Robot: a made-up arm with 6 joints. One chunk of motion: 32 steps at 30 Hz.
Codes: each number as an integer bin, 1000 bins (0 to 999) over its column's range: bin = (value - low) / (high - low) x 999, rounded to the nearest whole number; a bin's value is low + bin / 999 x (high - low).
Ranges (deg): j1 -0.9..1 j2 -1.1..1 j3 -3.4..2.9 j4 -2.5..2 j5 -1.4..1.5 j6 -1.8..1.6
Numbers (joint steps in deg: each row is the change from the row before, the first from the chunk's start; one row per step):
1: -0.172 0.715 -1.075 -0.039 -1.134 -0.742
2: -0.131 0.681 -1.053 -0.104 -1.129 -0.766
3: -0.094 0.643 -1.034 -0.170 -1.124 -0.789
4: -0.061 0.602 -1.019 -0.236 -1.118 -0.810
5: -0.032 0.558 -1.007 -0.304 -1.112 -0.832
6: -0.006 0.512 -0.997 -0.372 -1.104 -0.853
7: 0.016 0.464 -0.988 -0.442 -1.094 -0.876
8: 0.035 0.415 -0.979 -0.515 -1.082 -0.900
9: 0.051 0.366 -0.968 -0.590 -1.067 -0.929
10: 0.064 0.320 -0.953 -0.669 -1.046 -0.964
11: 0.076 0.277 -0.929 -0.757 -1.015 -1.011
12: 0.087 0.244 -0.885 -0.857 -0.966 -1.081
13: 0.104 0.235 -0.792 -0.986 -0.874 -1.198
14: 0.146 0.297 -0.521 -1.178 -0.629 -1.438
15: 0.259 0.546 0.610 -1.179 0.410 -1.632
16: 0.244 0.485 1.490 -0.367 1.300 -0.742
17: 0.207 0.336 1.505 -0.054 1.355 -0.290
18: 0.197 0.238 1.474 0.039 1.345 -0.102
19: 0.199 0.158 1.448 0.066 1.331 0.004
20: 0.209 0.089 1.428 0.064 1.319 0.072
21: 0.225 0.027 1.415 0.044 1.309 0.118
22: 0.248 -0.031 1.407 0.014 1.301 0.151
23: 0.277 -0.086 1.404 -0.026 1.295 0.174
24: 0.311 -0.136 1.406 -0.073 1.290 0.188
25: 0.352 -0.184 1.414 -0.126 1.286 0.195
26: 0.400 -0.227 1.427 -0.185 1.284 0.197
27: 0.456 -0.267 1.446 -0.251 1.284 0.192
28: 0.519 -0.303 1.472 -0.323 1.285 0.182
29: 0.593 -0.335 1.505 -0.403 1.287 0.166
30: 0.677 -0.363 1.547 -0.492 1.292 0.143
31: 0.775 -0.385 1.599 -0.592 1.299 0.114
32: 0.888 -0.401 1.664 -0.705 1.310 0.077
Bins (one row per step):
1: 383 863 369 546 92 311
2: 404 847 372 532 93 304
3: 424 829 375 517 95 297
4: 441 810 378 503 97 291
5: 456 789 379 488 99 284
6: 470 767 381 472 102 278
7: 482 744 382 457 105 271
8: 492 721 384 441 110 264
9: 500 697 386 424 115 256
10: 507 676 388 406 122 246
11: 513 655 392 387 133 232
12: 519 639 399 365 150 211
13: 528 635 414 336 181 177
14: 550 665 457 293 266 106
15: 609 783 636 293 624 49
16: 602 754 775 474 930 311
17: 582 683 778 543 949 444
18: 577 637 773 564 946 499
19: 578 598 769 570 941 530
20: 583 566 766 569 937 550
21: 592 536 764 565 933 564
22: 604 509 762 558 930 573
23: 619 482 762 549 928 580
24: 637 459 762 539 927 584
25: 658 436 763 527 925 586
26: 684 415 765 514 925 587
27: 713 396 768 499 925 585
28: 746 379 773 483 925 582
29: 785 364 778 466 926 578
30: 829 351 784 446 927 571
31: 881 340 793 424 930 562
32: 940 333 803 398 934 552

